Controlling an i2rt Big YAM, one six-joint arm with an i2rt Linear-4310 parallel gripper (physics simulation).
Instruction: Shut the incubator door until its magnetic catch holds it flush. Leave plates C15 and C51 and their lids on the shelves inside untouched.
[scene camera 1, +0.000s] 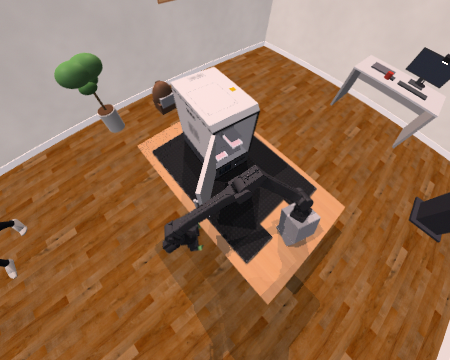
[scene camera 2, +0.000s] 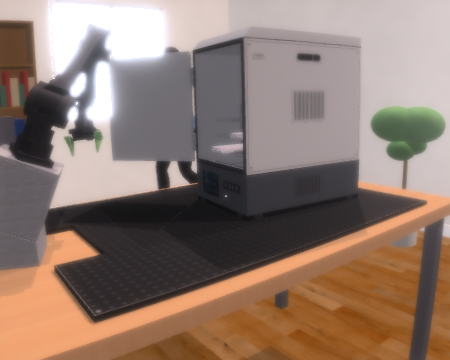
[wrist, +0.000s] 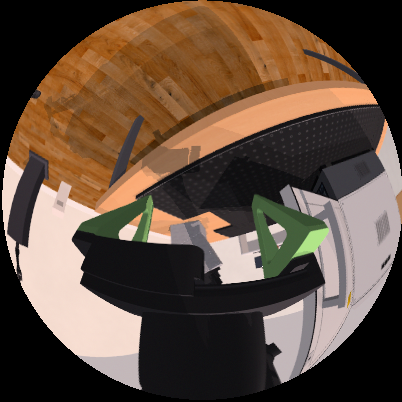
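Pixels of known places: gripper, between the fingertips: (scene camera 1: 201, 236) (scene camera 2: 85, 154) (wrist: 202, 199); arm's base, origin of its link: (scene camera 1: 300, 213) (scene camera 2: 29, 158) (wrist: 207, 272).
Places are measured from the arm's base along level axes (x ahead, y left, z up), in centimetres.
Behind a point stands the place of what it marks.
Note:
The incubator (scene camera 1: 215, 100) {z 31.7, x 74.0, y -4.5 cm} (scene camera 2: 302, 130) {z 1.8, x 73.8, y -23.6 cm} (wrist: 372, 200) {z -2.5, x 79.8, y 7.8 cm} stands upright with its door (scene camera 1: 206, 172) {z 26.3, x 46.7, y 28.7 cm} (scene camera 2: 152, 107) {z 9.8, x 50.1, y 23.6 cm} swung wide open. The door's outer face and grey handle (wrist: 334, 301) {z 8.9, x 45.3, y 38.6 cm} show at the right in the wrist view. Two pale plates, one (scene camera 1: 221, 156) {z -4.1, x 62.4, y 1.8 cm} (scene camera 2: 227, 148) {z -4.3, x 62.4, y -1.6 cm} lower and one (scene camera 1: 235, 143) {z 1.2, x 60.6, y -10.2 cm} (scene camera 2: 236, 135) {z 0.8, x 58.4, y -10.3 cm} higher, lie inside; their labels cannot be read. My gripper (scene camera 1: 199, 237) {z -7.0, x 33.8, y 48.3 cm} (scene camera 2: 85, 147) {z -7.0, x 33.8, y 48.3 cm} (wrist: 202, 199) {z -7.0, x 33.8, y 48.3 cm} is open and empty, green fingers pointing down, beyond the door's free edge at the table's long side. In scene camera 2 it hangs left of the door, near the height of its lower part.
A black perforated mat (scene camera 1: 250, 247) {z -23.2, x 8.2, y 30.5 cm} (scene camera 2: 150, 270) {z -23.2, x 14.1, y -29.8 cm} (wrist: 300, 137) {z -23.2, x 52.0, y 30.2 cm} lies on the wooden table (scene camera 1: 270, 285) {z -24.5, x -15.9, y 39.3 cm} (scene camera 2: 30, 310) {z -24.5, x -11.2, y -27.8 cm} (wrist: 210, 132) {z -24.5, x 33.7, y 42.1 cm}. The arm stands on a grey block (scene camera 1: 295, 230) {z -1.0, x -3.4, y 10.3 cm} (scene camera 2: 20, 215) {z -11.8, x -5.4, y -6.4 cm} (wrist: 190, 237) {z -16.7, x -0.6, y 8.9 cm} at the table's end. In scene camera 1 the forearm spans above the mat in front of the incubator.

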